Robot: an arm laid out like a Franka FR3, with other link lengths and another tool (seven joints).
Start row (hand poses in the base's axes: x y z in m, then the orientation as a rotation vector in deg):
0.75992 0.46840 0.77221 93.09 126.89 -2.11
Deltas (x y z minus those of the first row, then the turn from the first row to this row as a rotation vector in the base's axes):
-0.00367 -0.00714 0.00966 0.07 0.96 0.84
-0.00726 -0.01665 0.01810 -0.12 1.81 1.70
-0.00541 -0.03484 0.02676 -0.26 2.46 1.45
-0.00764 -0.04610 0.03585 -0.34 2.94 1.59
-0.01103 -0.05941 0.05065 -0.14 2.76 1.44
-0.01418 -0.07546 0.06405 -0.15 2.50 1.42
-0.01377 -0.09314 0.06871 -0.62 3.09 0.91
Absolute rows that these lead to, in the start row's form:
0.75625 0.46126 0.78187 92.50 128.31 -2.59
0.75266 0.45175 0.79031 91.70 129.56 -3.27
0.75451 0.43356 0.79897 92.11 129.79 -4.03
0.75228 0.42230 0.80806 92.06 130.23 -4.48
0.74889 0.40899 0.82286 92.28 130.05 -4.15
0.74574 0.39294 0.83626 92.22 129.84 -3.95
0.74615 0.37526 0.84092 92.73 129.68 -5.11

